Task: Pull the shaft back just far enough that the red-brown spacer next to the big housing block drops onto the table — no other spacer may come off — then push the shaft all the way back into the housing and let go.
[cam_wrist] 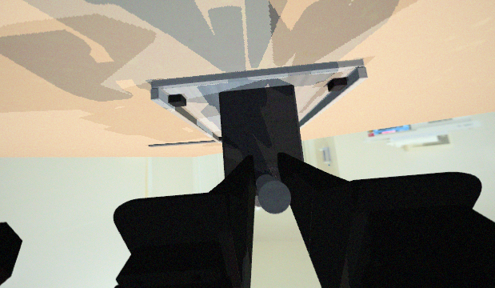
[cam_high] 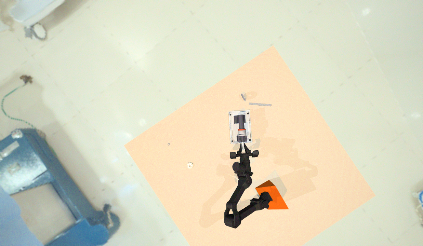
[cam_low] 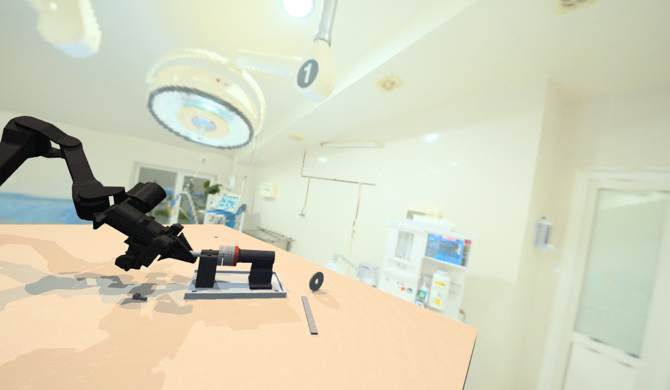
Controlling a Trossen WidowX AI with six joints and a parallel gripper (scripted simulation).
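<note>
The red-brown spacer lies 8 cm ahead of my gripper tip, 4 cm to the right of it and 2 cm above it. Also, from my gripper tip: grey shaft (4 cm ahead, 2 cm to the right, 2 cm above); small dark piece (11 cm behind, 6 cm below, 3 cm to the right); grey flat bar (25 cm to the right, 16 cm ahead, 6 cm below).
</note>
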